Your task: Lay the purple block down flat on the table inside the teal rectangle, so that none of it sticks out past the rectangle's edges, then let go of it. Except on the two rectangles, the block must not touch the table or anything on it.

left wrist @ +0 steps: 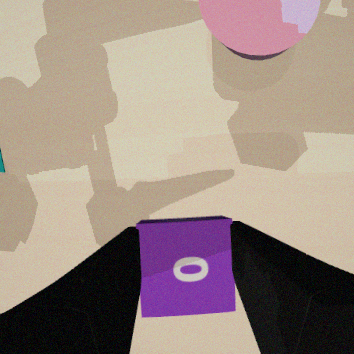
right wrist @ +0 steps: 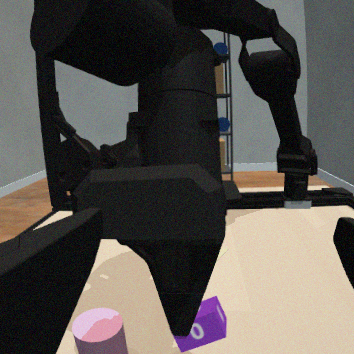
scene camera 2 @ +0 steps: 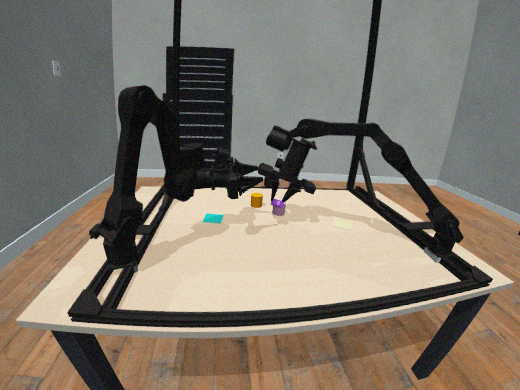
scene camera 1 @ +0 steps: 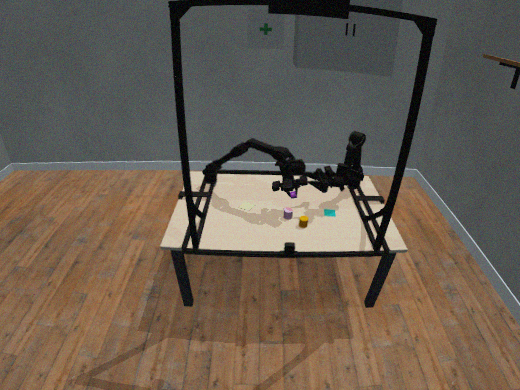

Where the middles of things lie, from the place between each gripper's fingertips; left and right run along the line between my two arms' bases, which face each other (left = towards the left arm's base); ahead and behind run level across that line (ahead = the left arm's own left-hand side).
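Scene:
The purple block (right wrist: 210,321) has my left hand 1 cm short of it. As for the pink cylinder (left wrist: 256,37), I find it 3 cm to the left of my left hand, 8 cm behind it and 6 cm below it.
My right hand is 10 mm past the purple block and 60 mm to the right of it, and it is 100 mm above that block. From this right hand, the pink cylinder is 90 mm to the left, 100 mm behind and 160 mm below.

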